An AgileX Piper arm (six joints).
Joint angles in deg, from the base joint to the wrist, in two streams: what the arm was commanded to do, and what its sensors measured. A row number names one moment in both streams.
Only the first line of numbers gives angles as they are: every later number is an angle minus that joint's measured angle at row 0.
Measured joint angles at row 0:
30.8 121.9 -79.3 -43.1 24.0 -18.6
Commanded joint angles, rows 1 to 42:
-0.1 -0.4 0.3 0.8 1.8 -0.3
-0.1 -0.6 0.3 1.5 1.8 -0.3
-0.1 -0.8 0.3 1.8 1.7 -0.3
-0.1 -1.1 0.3 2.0 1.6 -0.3
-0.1 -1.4 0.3 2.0 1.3 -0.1
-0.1 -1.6 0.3 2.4 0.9 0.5
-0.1 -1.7 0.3 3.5 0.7 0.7
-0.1 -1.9 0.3 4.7 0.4 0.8
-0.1 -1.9 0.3 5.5 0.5 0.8
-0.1 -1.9 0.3 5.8 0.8 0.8
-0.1 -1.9 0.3 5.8 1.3 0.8
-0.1 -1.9 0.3 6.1 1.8 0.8
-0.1 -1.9 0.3 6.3 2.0 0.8
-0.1 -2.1 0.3 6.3 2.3 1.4
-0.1 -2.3 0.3 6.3 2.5 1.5
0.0 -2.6 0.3 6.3 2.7 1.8
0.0 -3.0 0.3 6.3 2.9 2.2
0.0 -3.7 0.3 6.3 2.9 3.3
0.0 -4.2 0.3 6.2 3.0 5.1
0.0 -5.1 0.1 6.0 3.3 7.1
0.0 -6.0 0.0 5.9 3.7 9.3
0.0 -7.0 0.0 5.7 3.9 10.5
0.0 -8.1 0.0 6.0 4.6 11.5
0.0 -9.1 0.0 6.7 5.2 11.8
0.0 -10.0 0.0 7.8 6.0 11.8
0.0 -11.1 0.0 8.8 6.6 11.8
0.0 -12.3 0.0 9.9 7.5 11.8
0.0 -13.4 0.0 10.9 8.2 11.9
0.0 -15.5 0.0 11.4 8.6 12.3
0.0 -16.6 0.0 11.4 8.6 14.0
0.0 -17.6 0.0 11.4 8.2 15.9
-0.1 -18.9 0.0 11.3 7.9 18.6
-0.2 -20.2 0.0 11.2 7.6 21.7
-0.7 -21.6 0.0 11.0 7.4 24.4
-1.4 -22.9 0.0 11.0 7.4 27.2
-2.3 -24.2 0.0 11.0 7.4 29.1
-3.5 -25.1 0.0 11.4 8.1 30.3
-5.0 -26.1 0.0 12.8 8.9 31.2
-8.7 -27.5 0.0 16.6 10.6 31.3
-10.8 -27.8 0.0 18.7 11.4 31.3
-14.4 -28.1 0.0 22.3 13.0 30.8
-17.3 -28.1 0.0 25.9 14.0 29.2
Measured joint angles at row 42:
-9.4 -27.3 0.1 17.0 10.0 30.3
